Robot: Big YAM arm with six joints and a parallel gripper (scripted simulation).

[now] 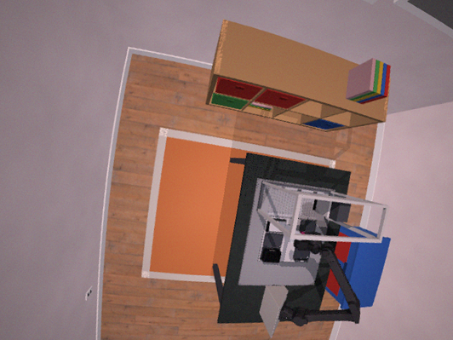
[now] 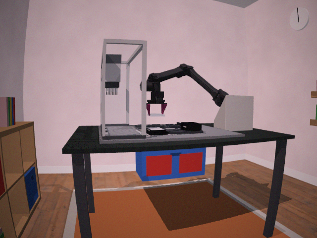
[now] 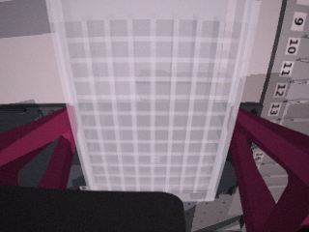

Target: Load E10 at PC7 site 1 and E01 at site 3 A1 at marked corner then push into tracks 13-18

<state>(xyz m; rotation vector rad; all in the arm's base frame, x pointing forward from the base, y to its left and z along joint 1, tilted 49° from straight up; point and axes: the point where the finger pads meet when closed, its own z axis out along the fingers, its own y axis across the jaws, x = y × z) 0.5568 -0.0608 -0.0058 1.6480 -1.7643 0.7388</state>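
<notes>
Right now my hand is 110 mm to the left of the plate carrier PC7, 80 mm above it and 60 mm past it. From my hand the other things lie so: 384-well plate E10 (150 mm to the left, 80 mm below, 50 mm ahead); dark nest (150 mm to the left, 90 mm below, 50 mm ahead); white 96-well plate E01 (10 mm below).
</notes>
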